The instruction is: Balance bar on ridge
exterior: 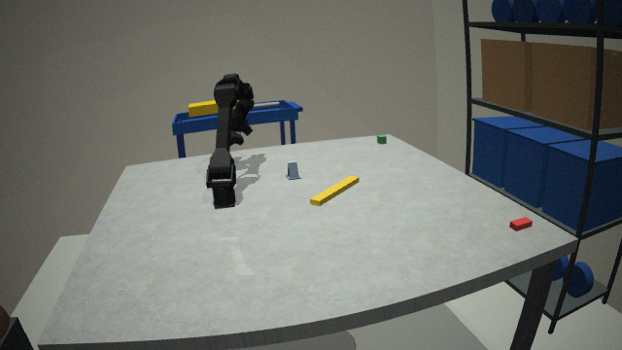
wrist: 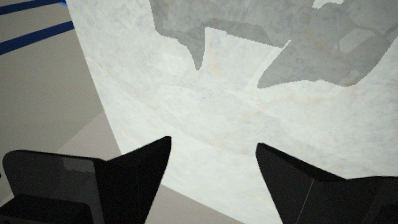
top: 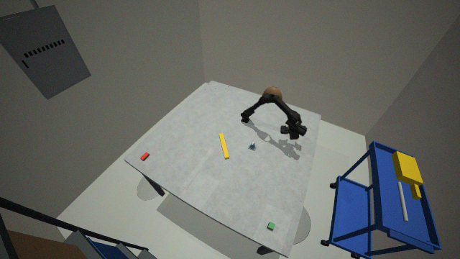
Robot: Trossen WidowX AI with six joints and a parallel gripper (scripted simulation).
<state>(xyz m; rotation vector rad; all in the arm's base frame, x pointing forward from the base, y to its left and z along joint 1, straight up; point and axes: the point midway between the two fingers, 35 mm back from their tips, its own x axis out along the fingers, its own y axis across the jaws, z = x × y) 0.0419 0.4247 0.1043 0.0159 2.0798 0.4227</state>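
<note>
Now: gripper tip 33 cm short of the yellow bar, 46 cm to the left of it and 7 cm above it. From my gripper tip the other things lie so: red block (72 cm ahead, 93 cm to the right, 7 cm below); green block (72 cm ahead, 7 cm to the left, 6 cm below).
</note>
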